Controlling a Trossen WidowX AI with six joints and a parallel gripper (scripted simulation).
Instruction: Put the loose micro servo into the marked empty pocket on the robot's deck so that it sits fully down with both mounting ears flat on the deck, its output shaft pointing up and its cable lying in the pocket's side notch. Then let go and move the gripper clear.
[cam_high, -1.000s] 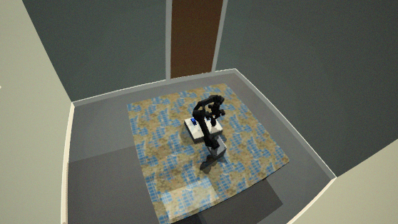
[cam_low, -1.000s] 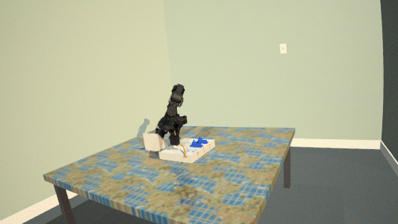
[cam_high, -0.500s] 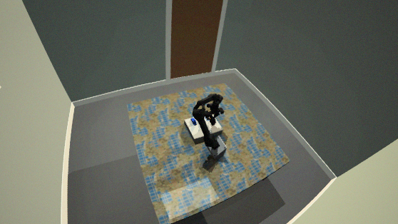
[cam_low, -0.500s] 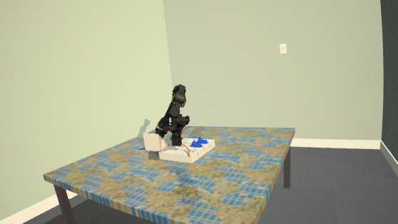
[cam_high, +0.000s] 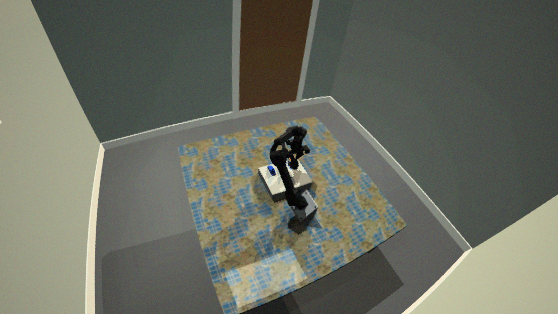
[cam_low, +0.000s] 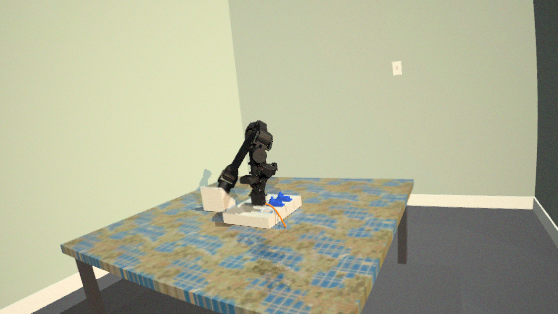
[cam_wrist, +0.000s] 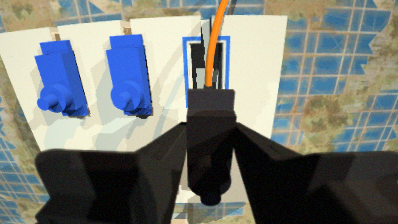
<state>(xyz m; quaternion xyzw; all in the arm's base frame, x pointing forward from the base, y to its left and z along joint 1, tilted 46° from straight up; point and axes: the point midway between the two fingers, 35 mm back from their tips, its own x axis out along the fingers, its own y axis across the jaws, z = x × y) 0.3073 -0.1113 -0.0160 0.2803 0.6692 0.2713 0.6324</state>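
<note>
Right now the white deck is 10 cm below my gripper tip, 9 cm behind it and 7 cm to the left of it.
</note>
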